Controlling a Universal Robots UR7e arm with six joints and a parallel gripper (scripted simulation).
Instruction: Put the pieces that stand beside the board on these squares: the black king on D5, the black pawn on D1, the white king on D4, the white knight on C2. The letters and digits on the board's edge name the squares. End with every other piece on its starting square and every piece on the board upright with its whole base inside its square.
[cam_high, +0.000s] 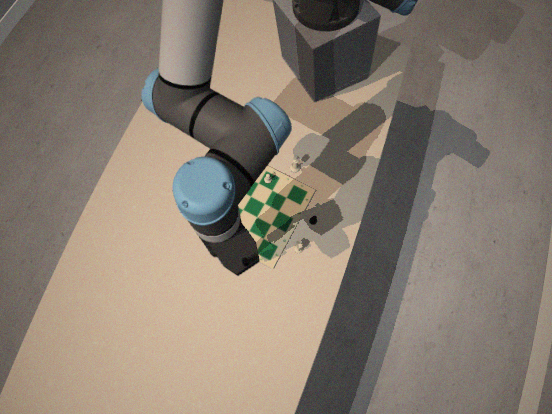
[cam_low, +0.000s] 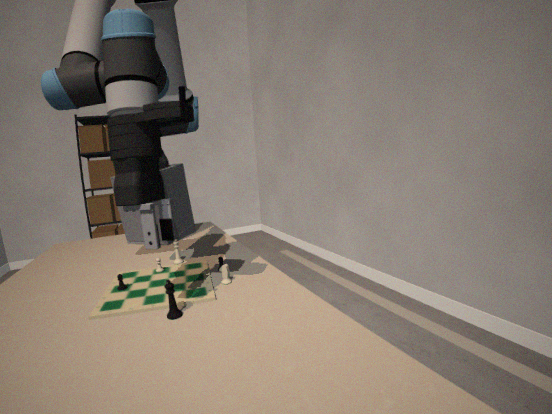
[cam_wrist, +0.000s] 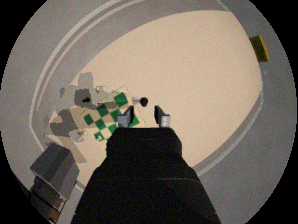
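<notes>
My hand is 11 cm above the black king. The rest, counted from my hand: board 14 cm below, 14 cm behind, 3 cm to the right; small white piece 22 cm behind, 12 cm below, 4 cm to the right; white knight 12 cm below, 10 cm to the left, 10 cm behind.
</notes>
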